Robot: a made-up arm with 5 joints. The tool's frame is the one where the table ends. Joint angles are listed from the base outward.
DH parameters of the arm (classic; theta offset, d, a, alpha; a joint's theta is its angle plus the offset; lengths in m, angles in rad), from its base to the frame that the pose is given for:
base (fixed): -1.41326 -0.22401 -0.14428 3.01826
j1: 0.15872 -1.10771 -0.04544 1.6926
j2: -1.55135 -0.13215 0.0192 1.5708
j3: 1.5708 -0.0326 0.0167 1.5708
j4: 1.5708 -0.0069 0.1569 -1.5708
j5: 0 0.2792 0.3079 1.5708
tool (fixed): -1.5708 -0.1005 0 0
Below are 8 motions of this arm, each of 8 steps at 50 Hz.
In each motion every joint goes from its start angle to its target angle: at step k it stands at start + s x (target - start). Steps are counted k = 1, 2, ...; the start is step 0. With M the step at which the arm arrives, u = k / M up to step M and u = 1 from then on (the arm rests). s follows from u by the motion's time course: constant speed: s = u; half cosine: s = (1 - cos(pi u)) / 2; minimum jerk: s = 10 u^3 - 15 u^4 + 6 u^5.
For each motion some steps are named. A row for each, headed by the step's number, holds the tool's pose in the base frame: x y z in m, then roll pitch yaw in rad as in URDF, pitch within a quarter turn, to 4 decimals.
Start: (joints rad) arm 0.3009 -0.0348 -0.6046 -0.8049 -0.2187
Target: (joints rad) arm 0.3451 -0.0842 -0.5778 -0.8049 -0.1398
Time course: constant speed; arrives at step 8
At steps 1, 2, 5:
1: 0.3050 0.6805 0.9148 0.6246 -0.4698 -1.1863
2: 0.3095 0.6786 0.9081 0.6073 -0.4731 -1.1887
5: 0.3226 0.6723 0.8879 0.5552 -0.4829 -1.1960

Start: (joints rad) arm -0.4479 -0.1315 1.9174 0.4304 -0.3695
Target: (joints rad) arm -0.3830 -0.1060 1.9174 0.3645 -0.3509
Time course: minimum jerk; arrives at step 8
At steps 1, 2, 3, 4, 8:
1: -0.0224 0.5043 1.2804 2.7470 1.0878 2.7330
2: -0.0222 0.5064 1.2791 2.7515 1.0905 2.7347
3: -0.0218 0.5103 1.2766 2.7604 1.0957 2.7382
4: -0.0212 0.5155 1.2732 2.7725 1.1024 2.7432
8: -0.0195 0.5269 1.2655 2.8009 1.1170 2.7559

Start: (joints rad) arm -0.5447 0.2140 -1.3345 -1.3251 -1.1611
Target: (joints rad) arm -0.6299 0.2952 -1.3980 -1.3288 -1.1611
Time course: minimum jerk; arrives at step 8
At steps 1, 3, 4, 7, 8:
1: -0.2712 0.2333 1.3266 2.5133 0.0416 -0.9718
3: -0.2724 0.2128 1.3290 2.5314 0.0652 -0.9537
4: -0.2729 0.1951 1.3307 2.5470 0.0857 -0.9380
7: -0.2722 0.1572 1.3336 2.5803 0.1299 -0.9038
8: -0.2721 0.1559 1.3337 2.5814 0.1314 -0.9027

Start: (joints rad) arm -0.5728 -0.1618 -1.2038 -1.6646 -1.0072
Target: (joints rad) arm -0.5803 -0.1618 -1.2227 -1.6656 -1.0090
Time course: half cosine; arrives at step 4
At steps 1, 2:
1: -0.1871 0.3272 1.3631 2.2245 -0.0046 -1.0348
2: -0.1903 0.3243 1.3630 2.2319 -0.0037 -1.0317

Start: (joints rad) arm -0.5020 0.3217 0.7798 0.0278 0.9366
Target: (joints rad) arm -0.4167 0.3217 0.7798 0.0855 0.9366
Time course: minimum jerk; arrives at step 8
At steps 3, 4, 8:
3: -0.4889 0.1338 0.9424 -0.3955 0.6853 0.8742
4: -0.4895 0.1406 0.9429 -0.3888 0.6801 0.8680
8: -0.4905 0.1555 0.9438 -0.3743 0.6683 0.8539

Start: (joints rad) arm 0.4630 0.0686 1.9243 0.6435 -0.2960
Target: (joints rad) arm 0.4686 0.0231 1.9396 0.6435 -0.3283
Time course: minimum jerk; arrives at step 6
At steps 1, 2, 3, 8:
1: 0.2259 0.3559 1.3632 2.3817 0.8439 1.5159
2: 0.2305 0.3580 1.3608 2.3957 0.8502 1.5211
3: 0.2382 0.3614 1.3566 2.4193 0.8607 1.5300
8: 0.2512 0.3671 1.3492 2.4609 0.8785 1.5460

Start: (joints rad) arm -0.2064 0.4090 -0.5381 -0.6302 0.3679
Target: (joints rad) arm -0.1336 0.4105 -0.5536 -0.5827 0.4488
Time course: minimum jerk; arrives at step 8
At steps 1, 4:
1: 0.0087 0.6794 0.9366 0.2973 -0.1277 -0.5918
4: 0.0193 0.6822 0.9178 0.2578 -0.1492 -0.6120

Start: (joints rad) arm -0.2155 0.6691 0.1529 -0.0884 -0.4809
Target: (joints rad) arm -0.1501 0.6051 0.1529 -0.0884 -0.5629
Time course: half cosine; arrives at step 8
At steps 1, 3, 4, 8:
1: -0.2932 0.4254 1.2505 1.1726 0.1753 0.2409
3: -0.2879 0.4346 1.2493 1.1750 0.1760 0.2199
4: -0.2841 0.4409 1.2484 1.1767 0.1764 0.2050
8: -0.2737 0.4571 1.2459 1.1812 0.1771 0.1662

